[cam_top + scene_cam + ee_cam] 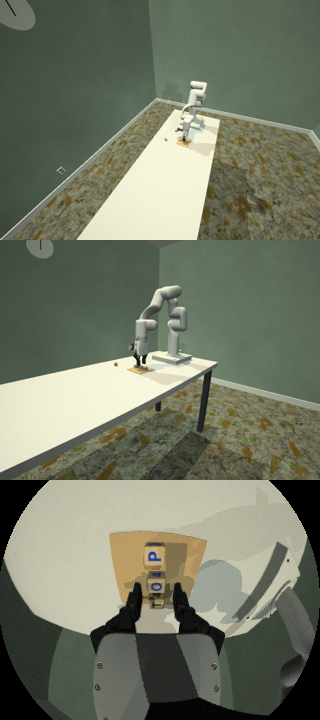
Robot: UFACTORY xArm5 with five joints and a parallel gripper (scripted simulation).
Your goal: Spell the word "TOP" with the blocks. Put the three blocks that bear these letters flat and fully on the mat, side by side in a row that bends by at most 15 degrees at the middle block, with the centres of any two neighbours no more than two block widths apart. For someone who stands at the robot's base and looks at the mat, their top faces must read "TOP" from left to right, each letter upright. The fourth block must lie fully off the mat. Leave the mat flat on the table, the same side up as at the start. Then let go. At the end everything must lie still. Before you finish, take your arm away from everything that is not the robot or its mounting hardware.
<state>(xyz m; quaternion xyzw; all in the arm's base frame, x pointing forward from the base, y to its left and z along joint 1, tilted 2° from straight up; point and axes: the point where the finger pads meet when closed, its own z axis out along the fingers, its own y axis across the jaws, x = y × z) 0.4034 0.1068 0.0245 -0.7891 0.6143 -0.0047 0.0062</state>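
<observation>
My hand is 50 mm above the tan mat.
</observation>
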